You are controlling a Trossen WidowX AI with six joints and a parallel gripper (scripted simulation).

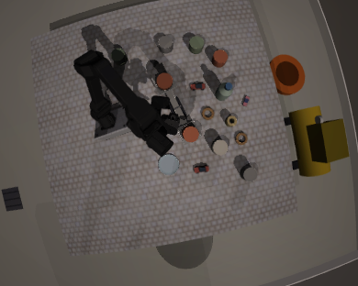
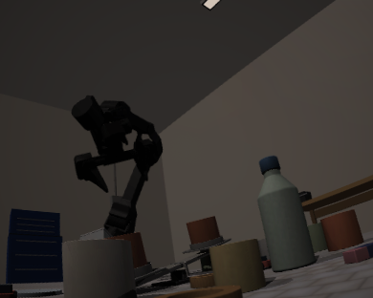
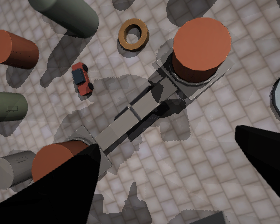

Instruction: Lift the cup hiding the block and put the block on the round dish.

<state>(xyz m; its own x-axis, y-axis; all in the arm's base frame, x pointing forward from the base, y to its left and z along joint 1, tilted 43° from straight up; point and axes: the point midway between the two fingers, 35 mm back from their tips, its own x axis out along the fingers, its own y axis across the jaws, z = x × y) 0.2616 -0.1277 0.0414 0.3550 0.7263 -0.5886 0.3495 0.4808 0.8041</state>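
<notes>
My gripper tip is now 15 cm above the orange cup, 8 cm to the left of it and 8 cm short of it. From my gripper tip the other things lie so: pale blue round dish: 21 cm below, 18 cm to the right, 5 cm behind; bottle: 28 cm ahead, 10 cm below, 9 cm to the left; cream cylinder: 20 cm ahead, 17 cm below, 14 cm to the right.
</notes>
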